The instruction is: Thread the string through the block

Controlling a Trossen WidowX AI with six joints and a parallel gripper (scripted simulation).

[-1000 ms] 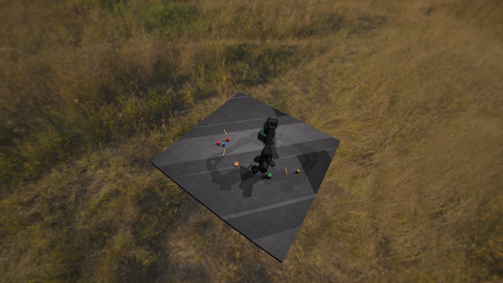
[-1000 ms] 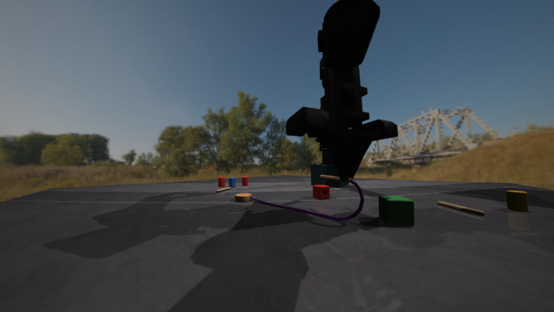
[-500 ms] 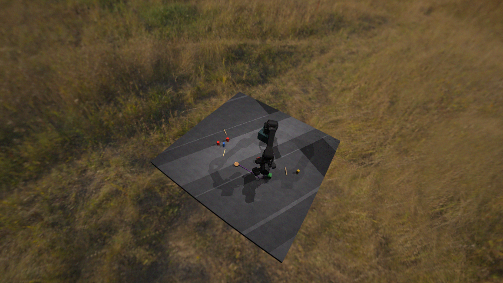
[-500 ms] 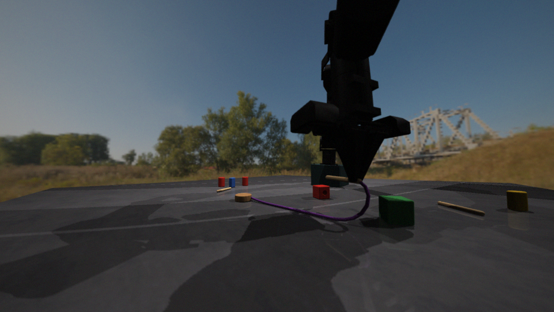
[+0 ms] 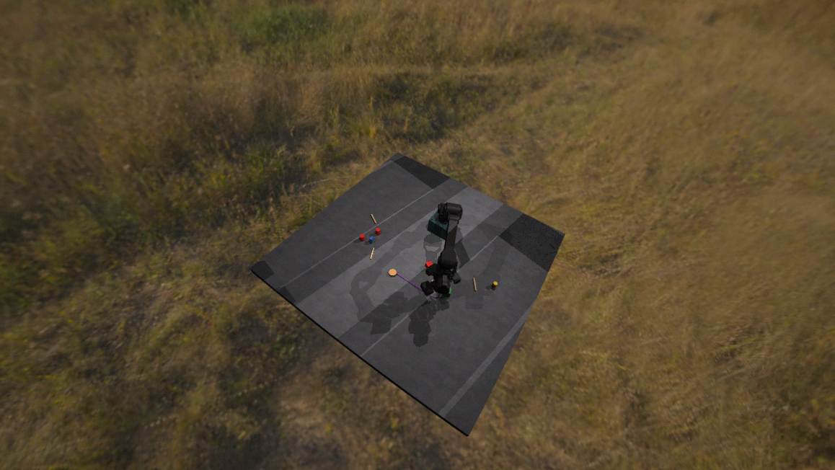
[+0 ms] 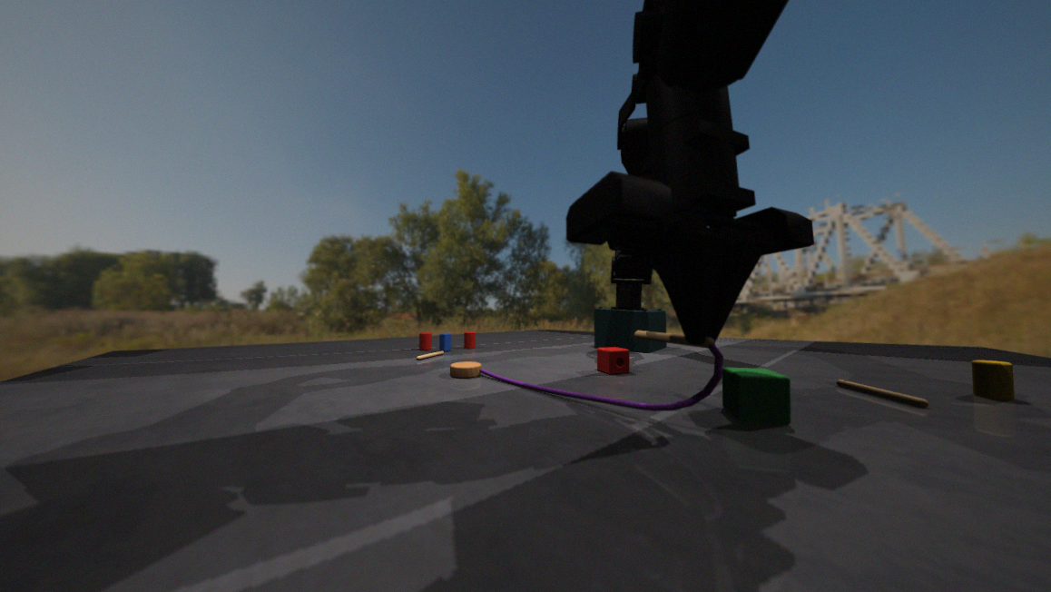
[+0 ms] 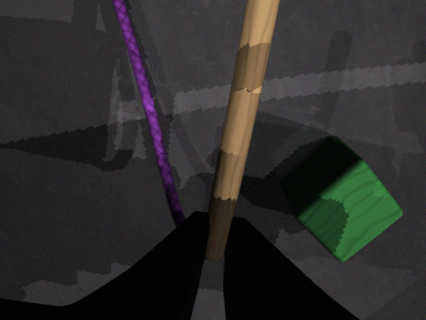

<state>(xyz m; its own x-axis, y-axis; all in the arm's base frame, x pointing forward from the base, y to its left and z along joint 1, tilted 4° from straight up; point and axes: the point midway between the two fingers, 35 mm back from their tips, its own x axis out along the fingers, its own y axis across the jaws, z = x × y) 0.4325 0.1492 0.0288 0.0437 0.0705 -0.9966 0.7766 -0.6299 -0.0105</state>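
Now: gripper tip 4 cm to the right of the green block, 4 cm past it and 4 cm above it. Also, from my gripper tip: red block: 15 cm behind, 11 cm to the right, 4 cm below; then thin wooden stick: 1 cm to the right, 1 cm behind; then loose stick: 17 cm behind, 14 cm to the left, 5 cm below.
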